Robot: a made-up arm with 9 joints. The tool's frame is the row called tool.
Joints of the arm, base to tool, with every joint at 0 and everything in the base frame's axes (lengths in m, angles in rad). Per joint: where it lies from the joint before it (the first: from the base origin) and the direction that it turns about. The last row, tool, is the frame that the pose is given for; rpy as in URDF.
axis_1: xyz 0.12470 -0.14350 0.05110 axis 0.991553 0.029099 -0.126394
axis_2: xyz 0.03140 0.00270 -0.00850 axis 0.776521 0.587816 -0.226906
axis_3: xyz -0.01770 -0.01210 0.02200 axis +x
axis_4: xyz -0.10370 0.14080 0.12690 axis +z
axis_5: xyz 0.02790 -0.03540 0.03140 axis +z
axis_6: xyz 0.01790 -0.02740 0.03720 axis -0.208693 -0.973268 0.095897
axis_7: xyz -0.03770 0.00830 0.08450 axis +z
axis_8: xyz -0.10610 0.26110 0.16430 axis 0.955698 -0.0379 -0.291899
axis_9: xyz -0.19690 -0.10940 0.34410 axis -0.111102 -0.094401 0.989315
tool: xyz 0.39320 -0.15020 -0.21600 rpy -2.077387 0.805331 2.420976
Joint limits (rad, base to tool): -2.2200..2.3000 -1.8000..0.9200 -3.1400..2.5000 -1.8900..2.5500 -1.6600..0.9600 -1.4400..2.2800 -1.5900..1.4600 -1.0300..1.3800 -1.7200..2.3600
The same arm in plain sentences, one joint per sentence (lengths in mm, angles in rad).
The arm has nine revolute joints in a row. What follows holds with every joint at zero, and every direction is one of the base frame's.
Joint 1 sits 124.7 mm along +x and 143.5 mm along -y and 51.1 mm along +z from the base frame's origin and rotates about the direction (0.991553, 0.029099, -0.126394), from -2.2200 to 2.3000 rad.
Joint 2 sits 31.4 mm along +x and 2.7 mm along +y and 8.5 mm along -z from joint 1 and rotates about the direction (0.776521, 0.587816, -0.226906), from -1.8000 to 0.9200 rad.
Joint 3 sits 17.7 mm along -x and 12.1 mm along -y and 22.0 mm along +z from joint 2 and rotates about +x, from -3.1400 to 2.5000 rad.
Joint 4 sits 103.7 mm along -x and 140.8 mm along +y and 126.9 mm along +z from joint 3 and rotates about +z, from -1.8900 to 2.5500 rad.
Joint 5 sits 27.9 mm along +x and 35.4 mm along -y and 31.4 mm along +z from joint 4 and rotates about +z, from -1.6600 to 0.9600 rad.
Joint 6 sits 17.9 mm along +x and 27.4 mm along -y and 37.2 mm along +z from joint 5 and rotates about the direction (-0.208693, -0.973268, 0.095897), from -1.4400 to 2.2800 rad.
Joint 7 sits 37.7 mm along -x and 8.3 mm along +y and 84.5 mm along +z from joint 6 and rotates about +z, from -1.5900 to 1.4600 rad.
Joint 8 sits 106.1 mm along -x and 261.1 mm along +y and 164.3 mm along +z from joint 7 and rotates about the direction (0.955698, -0.0379, -0.291899), from -1.0300 to 1.3800 rad.
Joint 9 sits 196.9 mm along -x and 109.4 mm along -y and 344.1 mm along +z from joint 8 and rotates about the direction (-0.111102, -0.094401, 0.989315), from -1.7200 to 2.3600 rad.
The tool frame, which is the frame that the pose is given for, sits 393.2 mm along +x and 150.2 mm along -y and 216.0 mm along -z from joint 9; its axes are the base frame's turned by roll -2.0774, pitch 0.8053 and yaw 2.4210 rad (as in URDF: about the fixed x, then y, then z).

